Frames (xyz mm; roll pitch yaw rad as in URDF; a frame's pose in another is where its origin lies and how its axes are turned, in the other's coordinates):
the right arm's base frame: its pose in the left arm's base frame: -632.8 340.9 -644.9 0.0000 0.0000 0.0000
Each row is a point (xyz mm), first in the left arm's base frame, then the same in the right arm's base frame.
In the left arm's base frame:
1: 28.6 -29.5 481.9
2: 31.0 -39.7 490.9
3: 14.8 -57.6 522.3
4: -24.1 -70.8 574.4
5: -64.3 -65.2 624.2
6: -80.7 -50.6 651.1
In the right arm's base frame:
1: 661.4 -370.4 1126.8
2: 663.8 -380.6 1135.8
3: 647.6 -398.5 1167.2
4: 608.7 -411.7 1219.3
5: 568.5 -406.1 1269.1
6: 552.1 -391.5 1296.0

